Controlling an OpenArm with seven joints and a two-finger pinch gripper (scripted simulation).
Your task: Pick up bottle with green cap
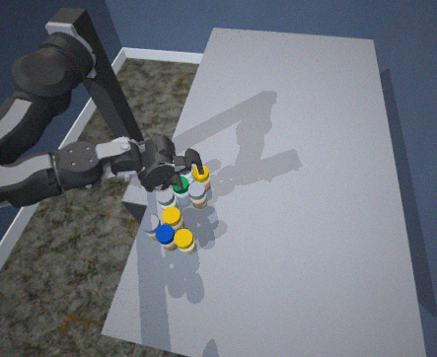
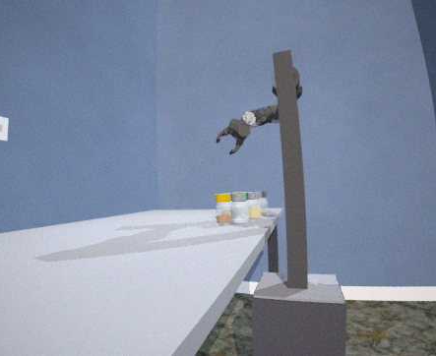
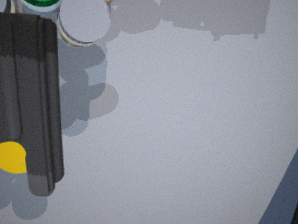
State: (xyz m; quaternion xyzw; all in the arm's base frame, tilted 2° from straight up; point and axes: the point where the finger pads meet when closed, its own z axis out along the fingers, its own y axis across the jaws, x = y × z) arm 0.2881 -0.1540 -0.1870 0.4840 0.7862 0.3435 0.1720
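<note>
The yellow-capped bottle is 20 mm behind my hand, 130 mm to the left of it and 250 mm below it.
</note>
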